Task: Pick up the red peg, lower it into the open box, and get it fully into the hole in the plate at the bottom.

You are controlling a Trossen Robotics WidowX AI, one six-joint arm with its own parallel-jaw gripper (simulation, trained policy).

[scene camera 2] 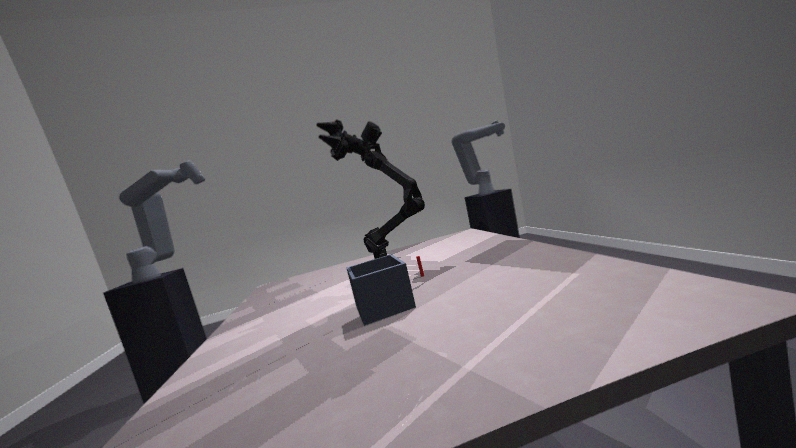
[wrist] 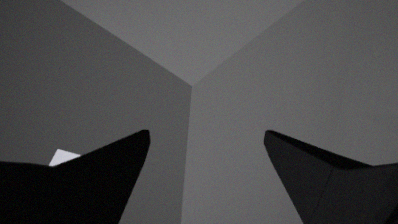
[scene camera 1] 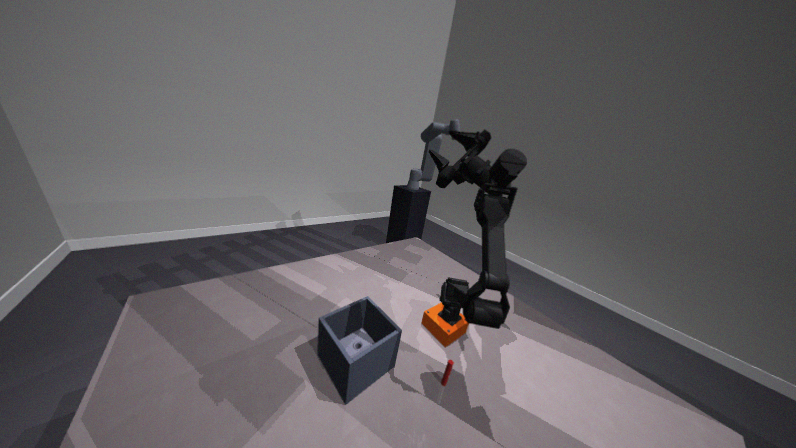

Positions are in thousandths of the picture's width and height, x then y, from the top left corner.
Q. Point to a grey box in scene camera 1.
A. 442, 840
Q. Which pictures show my gripper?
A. Scene camera 2, the wrist view and scene camera 1: all of them.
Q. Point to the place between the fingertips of my gripper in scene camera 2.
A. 399, 289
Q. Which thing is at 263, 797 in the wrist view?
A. My gripper.
